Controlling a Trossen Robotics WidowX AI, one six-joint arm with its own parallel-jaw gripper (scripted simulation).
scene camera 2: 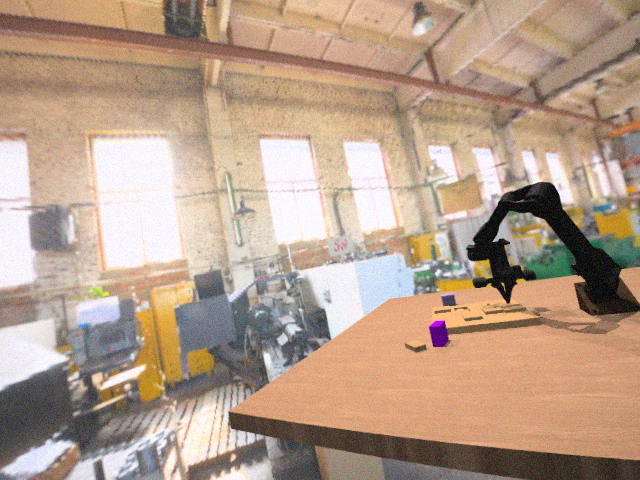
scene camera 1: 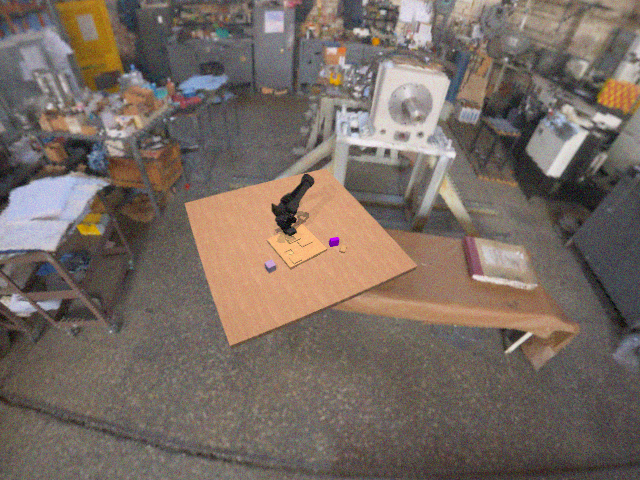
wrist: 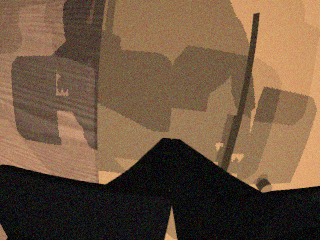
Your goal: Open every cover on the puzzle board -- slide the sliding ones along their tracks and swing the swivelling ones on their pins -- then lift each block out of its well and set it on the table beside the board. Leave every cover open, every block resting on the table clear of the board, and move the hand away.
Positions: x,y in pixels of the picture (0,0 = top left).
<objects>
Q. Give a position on a tan puzzle board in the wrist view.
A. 125,132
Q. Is the gripper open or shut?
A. Shut.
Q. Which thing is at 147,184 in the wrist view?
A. The gripper.
</objects>
